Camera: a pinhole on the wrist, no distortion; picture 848 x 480 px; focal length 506.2 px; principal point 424.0 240.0 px. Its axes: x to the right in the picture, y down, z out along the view. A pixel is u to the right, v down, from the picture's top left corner.
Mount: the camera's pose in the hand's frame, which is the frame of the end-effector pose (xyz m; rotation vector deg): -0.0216 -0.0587 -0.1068 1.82 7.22 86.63
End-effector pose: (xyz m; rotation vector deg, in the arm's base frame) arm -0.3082 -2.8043 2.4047 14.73 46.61 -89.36
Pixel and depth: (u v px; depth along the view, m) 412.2 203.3 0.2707
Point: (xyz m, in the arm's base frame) -0.3129 -2.9268 2.5227
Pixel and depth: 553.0 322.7 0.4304
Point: -0.1316 -2.9689 2.6340
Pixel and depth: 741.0 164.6 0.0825
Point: -0.3202 -2.7875 2.3835
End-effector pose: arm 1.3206 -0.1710 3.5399 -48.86 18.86 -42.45
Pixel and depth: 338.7 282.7 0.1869
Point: 1.3152 -0.1448 3.6522
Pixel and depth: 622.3 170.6 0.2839
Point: 1.4763 -0.0872 3.5929
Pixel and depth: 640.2 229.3 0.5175
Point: 1.6575 0.0929 3.6392
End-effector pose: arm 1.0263 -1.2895 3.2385 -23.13 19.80 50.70
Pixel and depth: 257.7 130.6 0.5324
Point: 1.3270 -1.1151 3.5844
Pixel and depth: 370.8 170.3 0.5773
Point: 1.2229 -1.0449 3.6079
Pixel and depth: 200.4 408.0 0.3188
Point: 1.1346 -1.3477 3.5180
